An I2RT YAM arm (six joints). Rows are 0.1 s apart.
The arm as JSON. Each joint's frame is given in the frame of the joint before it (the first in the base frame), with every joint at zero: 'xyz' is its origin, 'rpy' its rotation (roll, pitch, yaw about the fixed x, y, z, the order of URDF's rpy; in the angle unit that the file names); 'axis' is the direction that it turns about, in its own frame. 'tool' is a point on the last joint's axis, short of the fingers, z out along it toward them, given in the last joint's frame.
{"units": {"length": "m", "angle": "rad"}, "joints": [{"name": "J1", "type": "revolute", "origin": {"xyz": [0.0, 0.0, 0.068], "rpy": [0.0, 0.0, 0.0]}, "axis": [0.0, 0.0, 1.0]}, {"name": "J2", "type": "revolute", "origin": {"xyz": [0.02, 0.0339, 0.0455], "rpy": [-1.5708, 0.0, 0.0]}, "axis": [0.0, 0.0, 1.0]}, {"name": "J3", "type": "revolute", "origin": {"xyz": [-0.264, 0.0, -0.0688], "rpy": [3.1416, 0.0, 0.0]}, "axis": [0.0, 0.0, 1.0]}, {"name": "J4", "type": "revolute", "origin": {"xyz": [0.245, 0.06, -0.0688], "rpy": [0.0, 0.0, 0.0]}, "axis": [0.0, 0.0, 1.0]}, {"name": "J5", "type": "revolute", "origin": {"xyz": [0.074, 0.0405, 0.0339], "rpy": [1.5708, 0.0, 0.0]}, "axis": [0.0, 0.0, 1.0]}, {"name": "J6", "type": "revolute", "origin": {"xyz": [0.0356, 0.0, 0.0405], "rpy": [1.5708, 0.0, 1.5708]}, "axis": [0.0, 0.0, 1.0]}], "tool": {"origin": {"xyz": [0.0, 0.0, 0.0], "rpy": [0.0, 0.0, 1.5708]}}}
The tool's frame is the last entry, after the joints.
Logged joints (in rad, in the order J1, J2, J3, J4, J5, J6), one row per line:
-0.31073, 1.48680, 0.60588, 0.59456, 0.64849, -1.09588
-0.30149, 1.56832, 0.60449, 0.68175, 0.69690, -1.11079
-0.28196, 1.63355, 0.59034, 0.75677, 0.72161, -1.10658
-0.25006, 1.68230, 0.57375, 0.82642, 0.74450, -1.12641
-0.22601, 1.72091, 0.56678, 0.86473, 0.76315, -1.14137
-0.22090, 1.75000, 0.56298, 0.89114, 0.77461, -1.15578
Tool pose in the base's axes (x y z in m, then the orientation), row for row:
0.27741, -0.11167, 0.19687, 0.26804, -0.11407, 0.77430, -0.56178
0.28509, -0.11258, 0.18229, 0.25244, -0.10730, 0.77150, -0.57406
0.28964, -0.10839, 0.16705, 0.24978, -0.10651, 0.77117, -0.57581
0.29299, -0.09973, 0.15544, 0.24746, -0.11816, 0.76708, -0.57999
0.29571, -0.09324, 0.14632, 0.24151, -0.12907, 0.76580, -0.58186
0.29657, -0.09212, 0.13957, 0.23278, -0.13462, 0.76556, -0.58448
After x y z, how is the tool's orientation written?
As a quaternion, w x y z.
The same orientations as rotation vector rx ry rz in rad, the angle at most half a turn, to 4 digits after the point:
-0.3077, 2.0887, -1.5155
-0.2918, 2.0979, -1.5610
-0.2900, 2.0999, -1.5679
-0.3221, 2.0913, -1.5812
-0.3530, 2.0942, -1.5912
-0.3698, 2.1031, -1.6057

